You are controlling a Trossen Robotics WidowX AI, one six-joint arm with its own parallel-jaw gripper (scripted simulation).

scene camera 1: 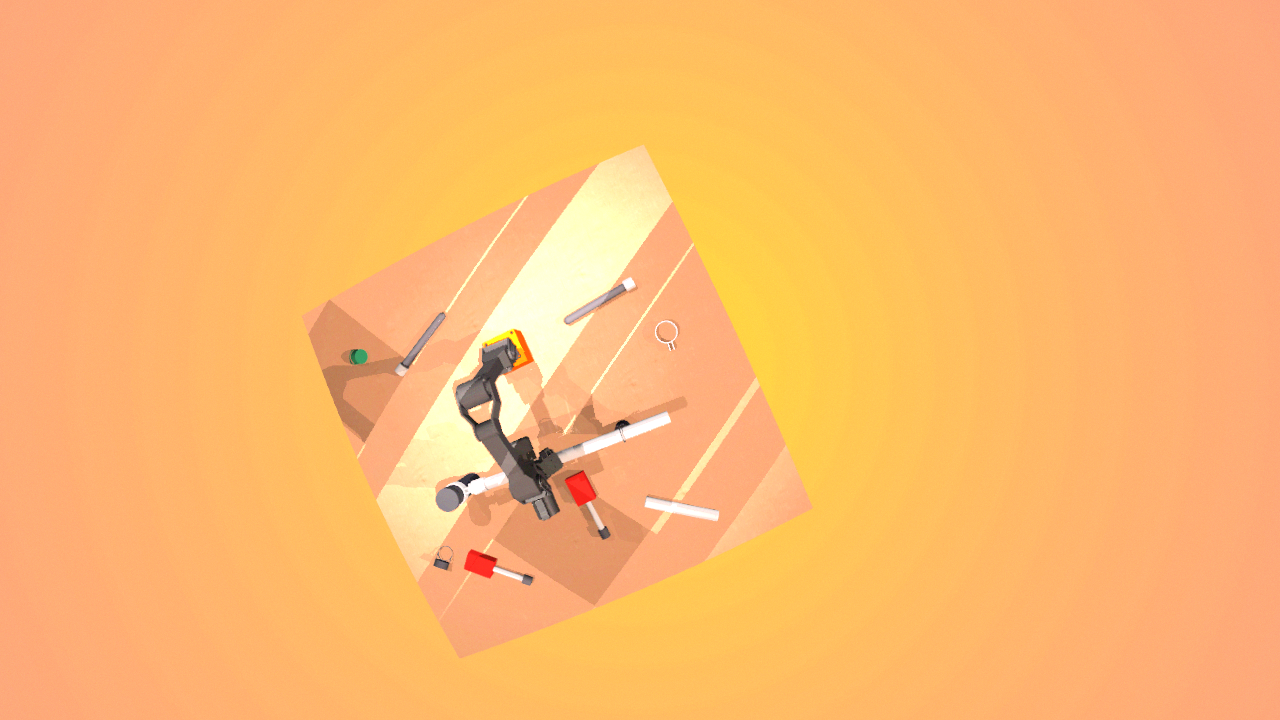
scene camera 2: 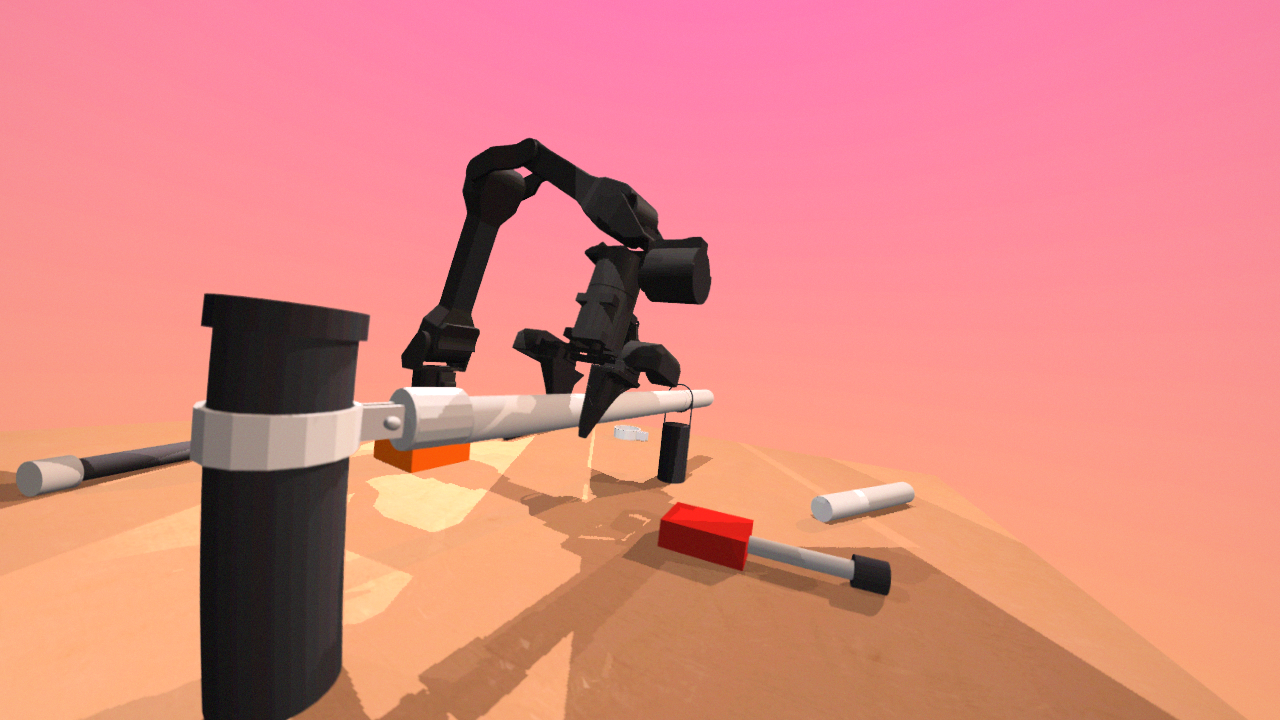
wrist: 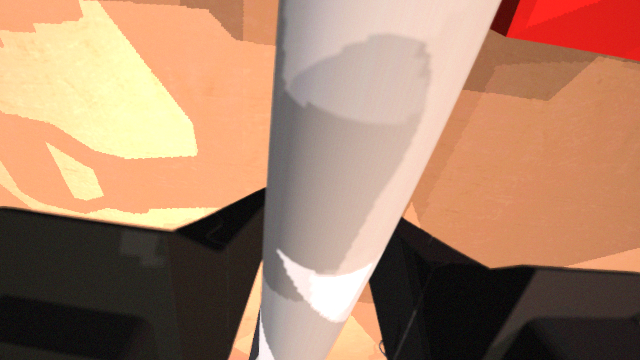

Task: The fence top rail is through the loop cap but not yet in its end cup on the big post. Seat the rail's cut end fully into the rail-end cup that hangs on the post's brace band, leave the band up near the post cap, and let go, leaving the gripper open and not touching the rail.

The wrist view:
gripper: 318,204
white top rail: 359,102
